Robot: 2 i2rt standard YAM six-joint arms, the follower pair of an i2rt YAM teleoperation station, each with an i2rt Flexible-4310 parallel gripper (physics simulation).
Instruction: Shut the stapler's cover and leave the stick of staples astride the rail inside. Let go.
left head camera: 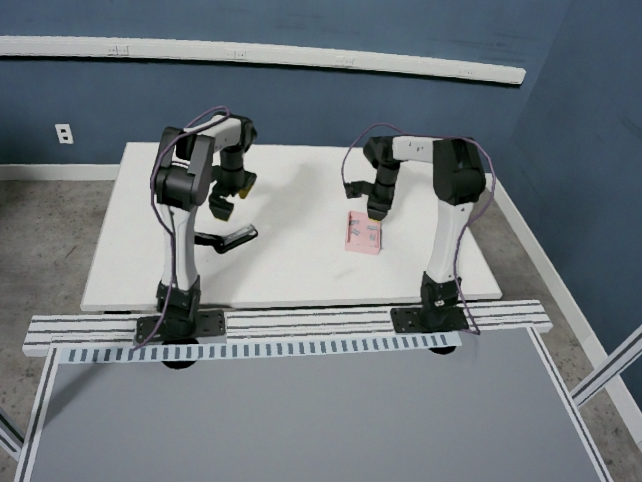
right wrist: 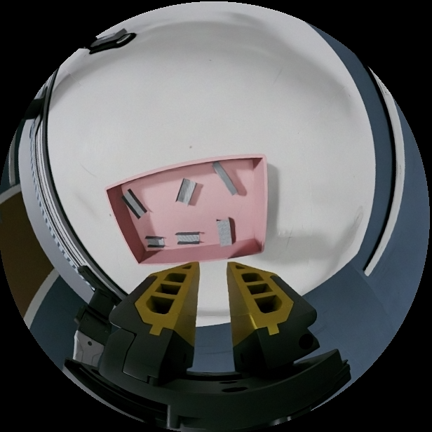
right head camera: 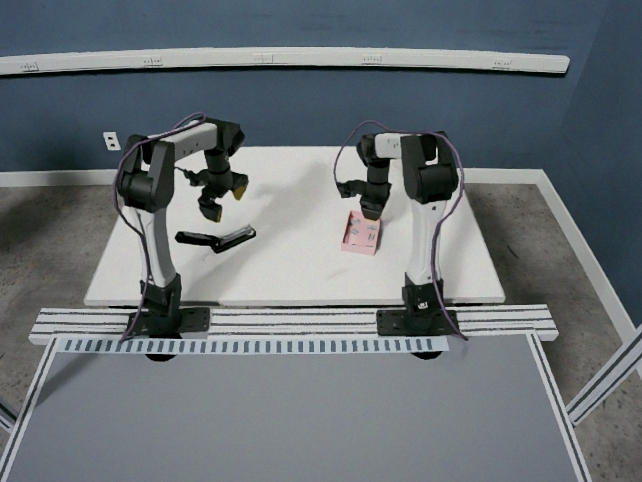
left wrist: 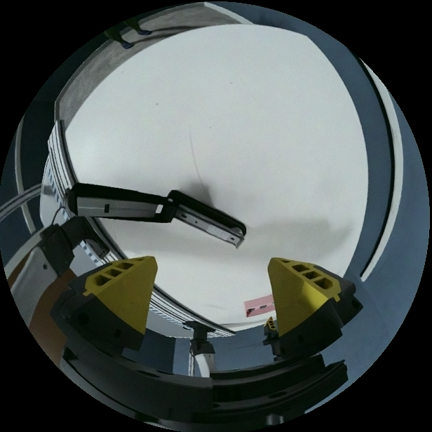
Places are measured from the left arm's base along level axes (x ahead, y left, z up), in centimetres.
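Pixels of known places: left gripper, fingertip midpoint: [left head camera: 234, 209] [right head camera: 228, 210]; right gripper, fingertip midpoint: [left head camera: 375, 218] [right head camera: 373, 218]; left arm's base, link origin: [left head camera: 181, 328] [right head camera: 169, 323]; right arm's base, link origin: [left head camera: 429, 320] [right head camera: 417, 323].
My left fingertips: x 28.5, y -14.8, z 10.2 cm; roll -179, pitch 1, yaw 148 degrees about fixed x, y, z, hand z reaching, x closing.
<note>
Ahead of a thing's pixels: the offset from my left fingertips to its top centre. "*": to the spot under its first point. Level surfaces: height alone.
The black stapler @(* dx -2.1, dy -1.0, dz -9.7 cm) [left head camera: 238, 241] [right head camera: 235, 240] [right wrist: 107, 42] lies open on the table, its cover @(* dx -7.1, dy +7.6, dz -2.8 cm) [left head camera: 206, 238] [right head camera: 196, 239] [left wrist: 117, 207] swung back to the left. The metal rail [left wrist: 200, 220] is exposed. A lighter, mottled stretch shows near its free end; whether this is a stick of staples I cannot tell. My left gripper [left head camera: 234, 206] [right head camera: 228, 208] [left wrist: 212, 265] is open and empty, above and beyond the stapler. My right gripper [left head camera: 375, 219] [right head camera: 371, 217] [right wrist: 212, 266] is partly open and empty, over the back edge of the pink tray. Grey staple sticks [right wrist: 186, 191] lie in that tray.
The pink tray @(dx -2.1, dy -37.1, dz -7.8 cm) [left head camera: 363, 250] [right head camera: 358, 250] [left wrist: 254, 310] stands right of the stapler in the head views and holds several staple sticks in different directions. The white table @(dz -10.6 cm) [left head camera: 295, 282] ends at the metal rail that carries both arms. A blue wall stands behind the table.
</note>
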